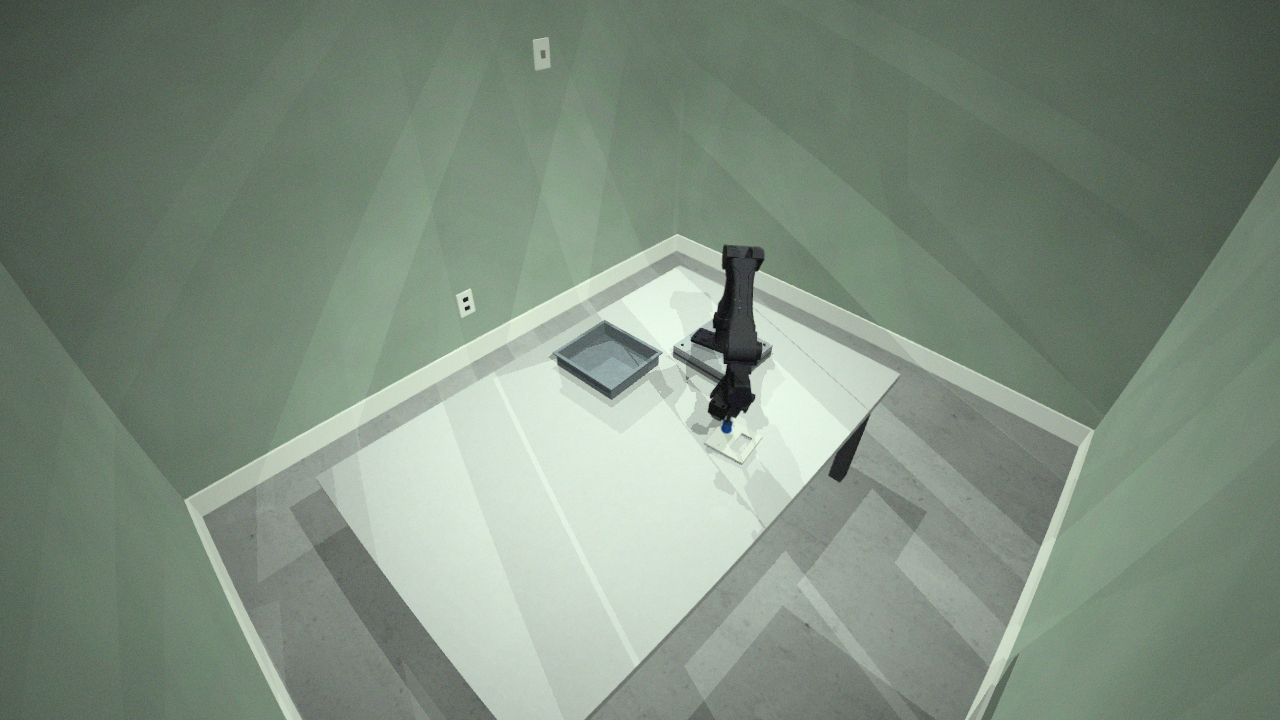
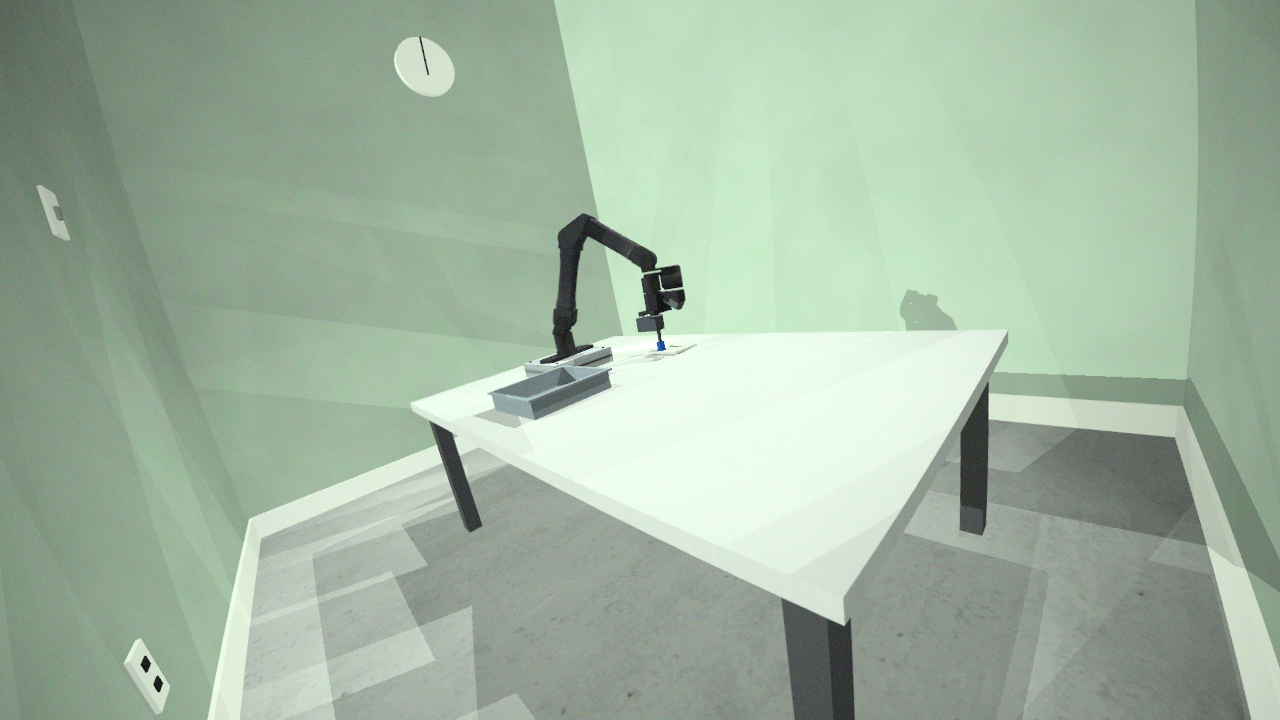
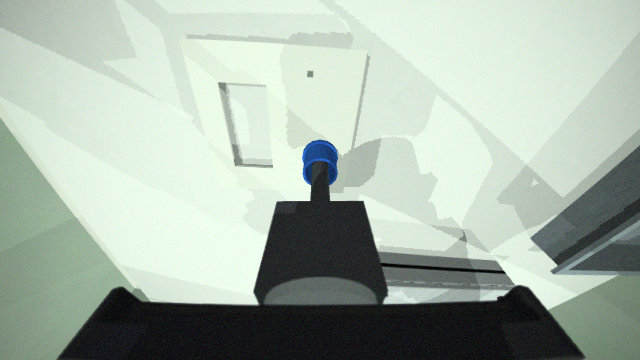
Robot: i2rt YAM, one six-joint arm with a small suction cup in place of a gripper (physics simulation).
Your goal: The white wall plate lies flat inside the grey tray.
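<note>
The white wall plate (image 1: 737, 447) (image 2: 677, 349) (image 3: 301, 107) lies flat on the white table, with a rectangular opening left of its middle. My blue suction cup (image 1: 726, 427) (image 2: 660, 346) (image 3: 319, 162) points straight down and sits on the plate's surface near its near right edge, in contact with it. The grey tray (image 1: 586, 377) (image 2: 552, 405) stands empty on the table to the left of the arm's base, well apart from the plate.
The arm's grey base plate (image 1: 697, 359) (image 2: 583, 357) (image 3: 426, 271) sits between the tray and the wall plate. The table's right edge (image 1: 852, 429) runs close behind the plate. Green walls with outlets stand beyond.
</note>
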